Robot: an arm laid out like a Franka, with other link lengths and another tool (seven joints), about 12 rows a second.
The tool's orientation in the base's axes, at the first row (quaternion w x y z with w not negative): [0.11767 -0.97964 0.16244 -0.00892]
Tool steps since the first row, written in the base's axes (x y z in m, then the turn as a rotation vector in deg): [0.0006 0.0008 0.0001 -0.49 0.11 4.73]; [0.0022 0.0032 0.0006 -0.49 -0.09 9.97]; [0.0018 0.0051 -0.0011 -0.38 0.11 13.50]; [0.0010 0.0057 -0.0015 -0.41 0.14 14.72]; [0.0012 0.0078 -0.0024 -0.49 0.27 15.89]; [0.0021 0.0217 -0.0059 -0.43 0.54 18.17]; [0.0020 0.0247 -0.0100 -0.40 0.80 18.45]
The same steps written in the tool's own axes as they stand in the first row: [0.0003 -0.0009 0.0001 -0.60 -1.05 -4.60]; [0.0010 -0.0038 0.0003 -0.64 -2.09 -9.74]; [0.0001 -0.0050 0.0023 -0.68 -3.13 -13.12]; [-0.0008 -0.0052 0.0028 -0.74 -3.44 -14.30]; [-0.0013 -0.0070 0.0042 -0.88 -3.80 -15.41]; [-0.0048 -0.0192 0.0108 -0.96 -4.60 -17.56]; [-0.0058 -0.0210 0.0155 -1.02 -4.92 -17.78]
